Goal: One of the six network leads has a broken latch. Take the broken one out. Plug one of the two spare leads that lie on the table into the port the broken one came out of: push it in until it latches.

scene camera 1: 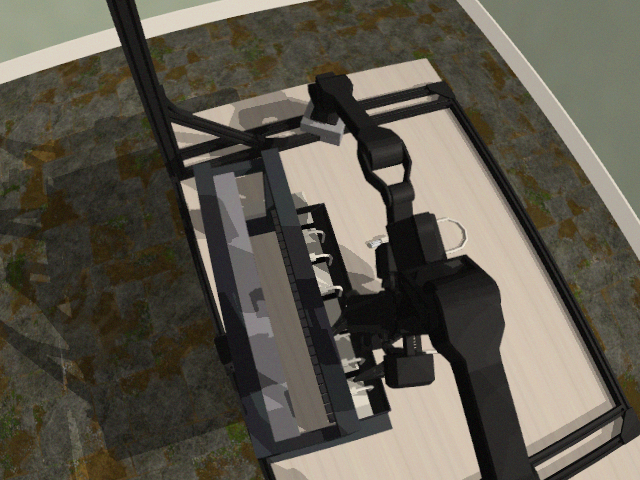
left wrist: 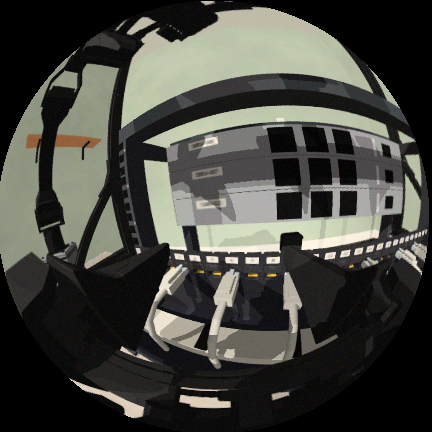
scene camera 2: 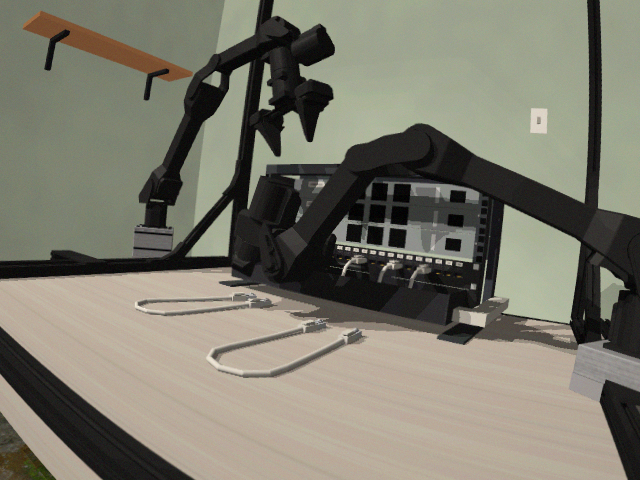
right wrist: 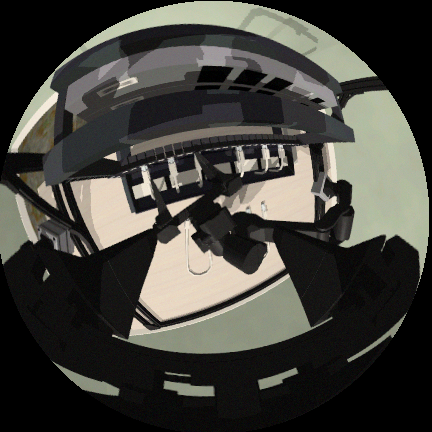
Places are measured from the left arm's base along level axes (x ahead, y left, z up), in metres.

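Pixels of known places: left gripper, between the fingertips: (left wrist: 229, 251) (right wrist: 173, 163); right gripper, between the fingertips: (scene camera 2: 293, 149) (right wrist: 215, 233); left arm's base, origin of its link: (scene camera 1: 326, 112) (right wrist: 326, 187); right arm's base, origin of its link: (left wrist: 57, 249) (scene camera 2: 154, 227).
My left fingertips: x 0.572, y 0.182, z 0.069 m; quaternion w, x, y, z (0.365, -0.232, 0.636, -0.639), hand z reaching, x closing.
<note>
Ahead of a thing's pixels: the offset from my left fingertips to its top centre. "spot": to the spot under its first point. Level surfaces: height alone.
Six plugged leads hang in the patch panel. In the left wrist view one lead {dy -0.002, dx +0.005, dz -0.024 m} (left wrist: 227, 291) lies centrally between my left gripper's fingers; neighbours {spot: dy +0.037, dx +0.037, dz -0.028 m} (left wrist: 172, 281) {spot: dy -0.011, dx -0.047, dz -0.028 m} (left wrist: 291, 295) lie by the left finger and partly behind the right finger. Which latch is broken cannot be told. My left gripper (left wrist: 229, 251) (scene camera 1: 346, 353) (right wrist: 173, 163) is open, low at the panel. My right gripper (scene camera 2: 293, 147) is open and raised high above the table. Two spare leads (scene camera 2: 352, 335) {spot: dy +0.104, dx -0.126, dz -0.112 m} (scene camera 2: 258, 302) lie looped on the table {dz -0.119 m} (scene camera 2: 413, 403); the left arm partly covers them in scene camera 1.
The rack frame (scene camera 1: 279, 178) (left wrist: 280, 81) stands around the grey units {dy -0.167, dx -0.028, dz +0.123 m} (left wrist: 225, 175) above the panel. A dark trough with pale blocks lies below the plugs. Three leads {spot: dy -0.061, dx -0.133, dz -0.030 m} (scene camera 2: 356, 259) {spot: dy -0.097, dx -0.190, dz -0.035 m} (scene camera 2: 391, 267) {spot: dy -0.127, dx -0.237, dz -0.032 m} (scene camera 2: 422, 270) show right of the left arm in scene camera 2.
</note>
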